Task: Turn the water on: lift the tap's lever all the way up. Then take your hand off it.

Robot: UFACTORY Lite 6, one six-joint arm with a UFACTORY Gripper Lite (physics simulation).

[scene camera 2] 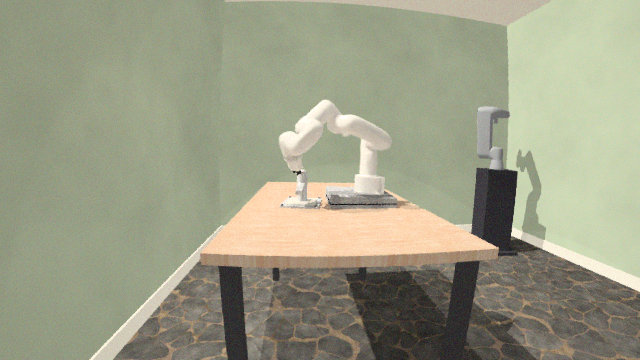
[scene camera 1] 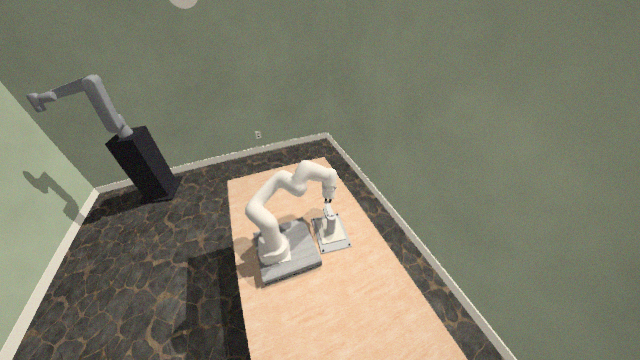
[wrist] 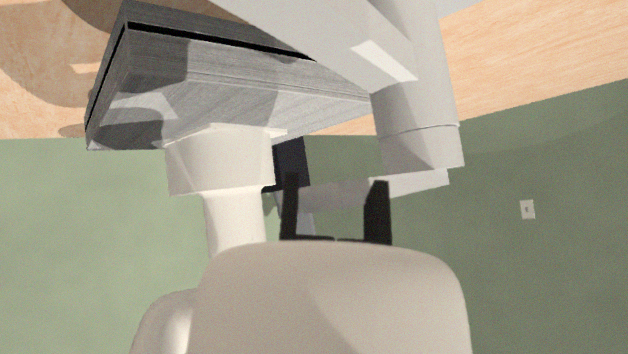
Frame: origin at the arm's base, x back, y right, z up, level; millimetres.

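Seen in the pictures: hand, tool point: [scene camera 2: 296, 171] [scene camera 1: 328, 200] [wrist: 333, 215]; arm's base, link origin: [scene camera 2: 366, 191] [scene camera 1: 277, 251] [wrist: 225, 135].
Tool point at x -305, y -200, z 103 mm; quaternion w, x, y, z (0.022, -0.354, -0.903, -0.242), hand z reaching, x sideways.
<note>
Offsets run from my tool point to a thing's top centre. "pt": to the spot under its first point. Level surfaces: height alone.
The white tap {pt dx +15, dy +127, dz -67 mm} [scene camera 1: 330, 226] [scene camera 2: 301, 186] [wrist: 425, 112] stands upright on its light base plate {pt dx -1, dy +211, dz -149 mm} [scene camera 1: 336, 247] beside the robot's base. Its lever {dx +8, dy +54, dz -1 mm} [scene camera 1: 328, 209] [wrist: 417, 183] extends from the top of the tap, and in the wrist view it runs across the gap between the fingers. The lever's exact tilt is hard to tell. My gripper [scene camera 1: 328, 200] [scene camera 2: 297, 172] [wrist: 334, 181] points down at the lever's outer end. Its black fingers stand apart, with the lever's end at their tips. Whether they touch the lever cannot be told.
The robot's base stands on a grey slab [scene camera 1: 302, 252] [scene camera 2: 361, 198] [wrist: 240, 67] close beside the tap's plate, on the wooden table {dz -157 mm} [scene camera 1: 325, 310] [scene camera 2: 345, 235]. A second, grey arm [scene camera 1: 102, 102] [scene camera 2: 484, 132] stands on a black pedestal [scene camera 1: 145, 165] [scene camera 2: 494, 210] away from the table.
</note>
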